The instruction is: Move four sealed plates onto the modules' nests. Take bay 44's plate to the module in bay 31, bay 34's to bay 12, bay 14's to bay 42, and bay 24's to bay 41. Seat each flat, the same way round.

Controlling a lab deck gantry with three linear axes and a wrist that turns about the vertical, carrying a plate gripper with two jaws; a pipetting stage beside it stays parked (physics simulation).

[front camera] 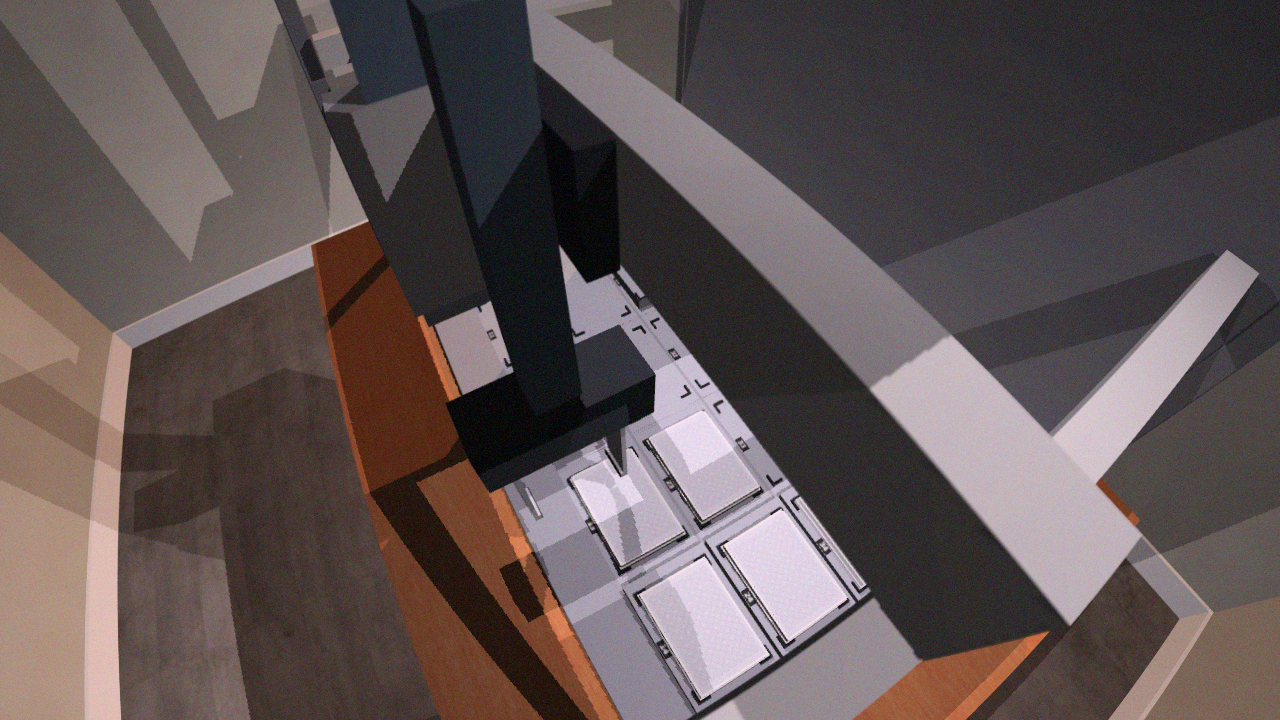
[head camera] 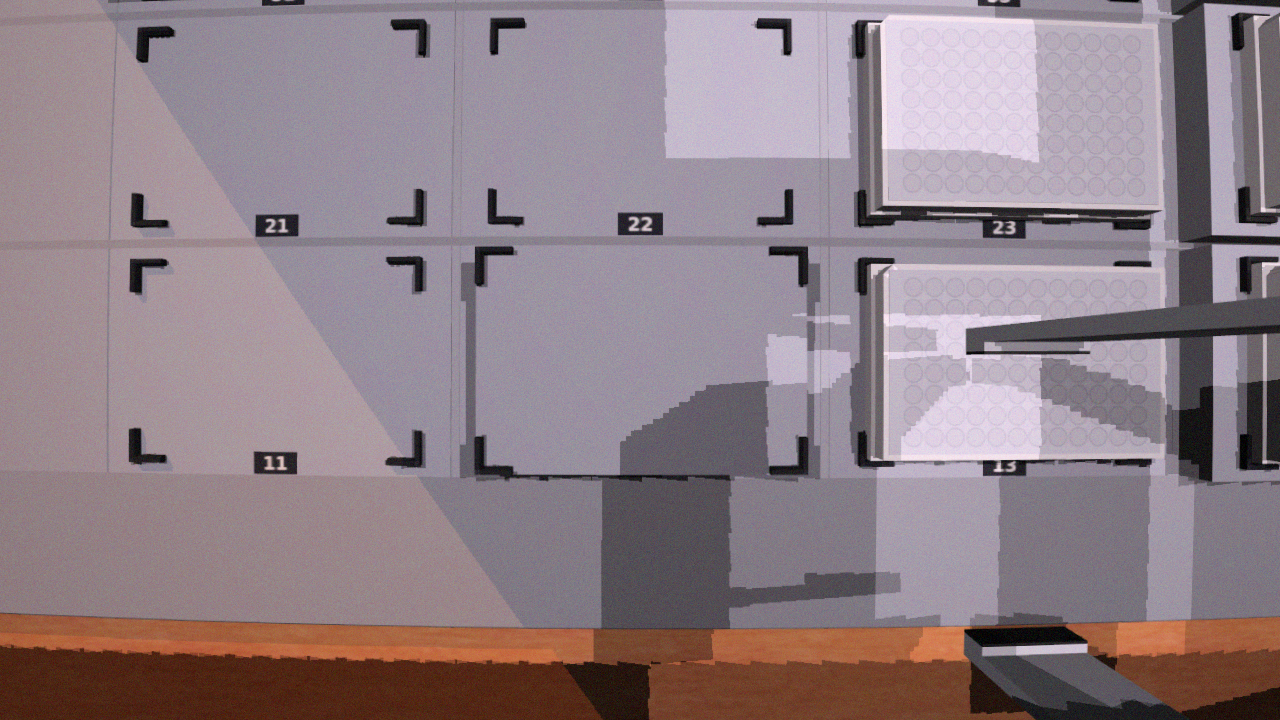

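Where they show: gripper, between the fingertips: (front camera: 574,484) (head camera: 1016,492); robot's base, origin of its link: (front camera: 479,306) (head camera: 141,454).
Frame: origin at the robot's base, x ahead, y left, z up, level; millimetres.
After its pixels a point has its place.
Note:
My gripper (front camera: 580,490) {x 358, y -2, z 55 mm} (head camera: 1025,494) {x 358, y -2, z 55 mm} is open and empty, its jaws wide apart above the front edge of the deck, by bay 13. One jaw shows over bay 13's plate. Bay 14's sealed white plate (front camera: 702,626) {x 557, y 41, z 29 mm} and bay 24's plate (front camera: 783,573) {x 556, y 147, z 29 mm} (head camera: 1271,116) {x 494, y 147, z 24 mm} lie flat on their nests; slivers of both show at the right edge of the head view. Bay 12's raised module nest (head camera: 626,331) {x 222, y 55, z 19 mm} has black corner guides and holds no plate. The dark beam hides most of bay 34 in the front view. Bays 31, 41, 42 and 44 cannot be made out.
White plates also sit in bay 13 (front camera: 657,528) {x 436, y 59, z 14 mm} (head camera: 930,438) {x 350, y 11, z 14 mm} and bay 23 (front camera: 702,465) {x 395, y 146, z 14 mm} (head camera: 1011,116) {x 386, y 148, z 14 mm}, beside bays 14 and 24. Flat bays 11, 21 and 22 show black corner guides. A big beam (front camera: 805,250) crosses the front view. The orange deck border (head camera: 268,635) {x 52, y -87, z -10 mm} runs along the front.

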